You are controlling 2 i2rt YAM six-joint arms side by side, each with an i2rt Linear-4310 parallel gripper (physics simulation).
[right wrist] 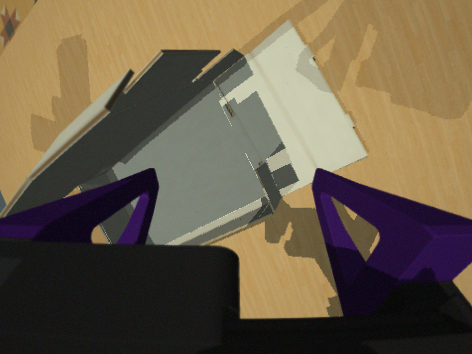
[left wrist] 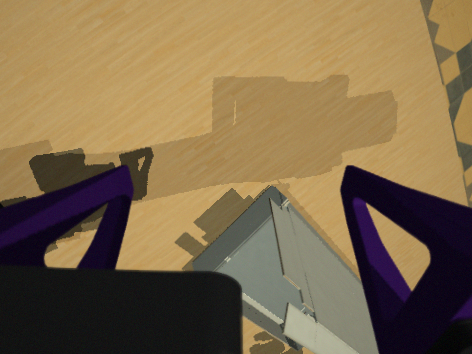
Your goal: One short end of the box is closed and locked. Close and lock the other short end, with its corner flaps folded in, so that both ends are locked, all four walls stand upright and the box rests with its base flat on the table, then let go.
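Places are measured from the left arm's base along level axes (x left, y back, z up), in metres.
Pixels of known places: left gripper, between the fingertips: (left wrist: 236, 177); right gripper, between the fingertips: (right wrist: 235, 177).
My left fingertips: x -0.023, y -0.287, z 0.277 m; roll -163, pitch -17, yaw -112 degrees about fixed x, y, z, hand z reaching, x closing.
Ahead of a thing's pixels: the offset from my left fingertips to its top centre. "spot": to the spot under its first point. Level surfaces: height alone.
The grey box shows its floor (left wrist: 250, 260) (right wrist: 190, 165) from above. In the right wrist view its open short end's pale panel @(spot: dy -0.125, dx -0.528, dz -0.272 m) (right wrist: 310, 95) lies folded outward at the right. The near corner flap @(spot: dy -0.032, dx -0.470, dz -0.246 m) (right wrist: 270, 187) stands across that end; the far flap is hard to tell from the dark long side @(spot: dy -0.132, dx -0.433, dz -0.127 m) (right wrist: 150, 95). The near long wall (right wrist: 225, 225) is upright. The other short end wall (left wrist: 232, 227) shows in the left wrist view. My left gripper (left wrist: 236, 177) is open and empty, above the table beside that end. My right gripper (right wrist: 235, 177) is open and empty, above the box's open-end half.
The wooden table @(dz -0.277 m) (left wrist: 150, 60) (right wrist: 425, 175) surrounds the box, with arm shadows on it. A pale lid flap @(spot: dy -0.104, dx -0.471, dz -0.049 m) (right wrist: 82, 122) sticks out beyond the dark long side. The table edge and patterned floor (left wrist: 457, 65) show at the right of the left wrist view.
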